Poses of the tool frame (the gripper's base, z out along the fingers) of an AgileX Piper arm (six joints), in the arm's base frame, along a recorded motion.
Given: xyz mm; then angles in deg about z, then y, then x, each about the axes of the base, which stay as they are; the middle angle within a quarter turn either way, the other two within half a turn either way.
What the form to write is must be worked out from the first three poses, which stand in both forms.
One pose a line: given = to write
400 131 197 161.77 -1.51 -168.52 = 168.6 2.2 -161.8 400 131 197
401 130 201 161.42 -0.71 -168.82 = 169.2 2.9 -161.6 401 130 201
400 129 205 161.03 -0.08 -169.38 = 169.9 3.4 -161.3 400 129 205
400 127 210 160.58 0.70 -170.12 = 170.9 3.9 -161.0 400 127 210
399 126 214 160.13 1.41 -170.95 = 171.9 4.4 -160.5 399 126 214
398 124 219 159.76 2.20 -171.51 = 172.8 5.0 -160.2 398 124 219
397 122 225 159.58 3.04 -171.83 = 173.4 5.7 -160.1 397 122 225
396 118 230 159.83 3.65 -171.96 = 173.7 6.2 -160.4 396 118 230
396 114 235 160.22 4.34 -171.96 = 173.9 6.8 -160.9 396 114 235
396 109 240 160.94 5.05 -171.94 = 174.0 7.4 -161.7 396 109 240
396 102 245 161.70 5.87 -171.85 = 174.0 8.1 -162.5 396 102 245
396 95 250 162.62 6.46 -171.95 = 174.2 8.5 -163.5 396 95 250
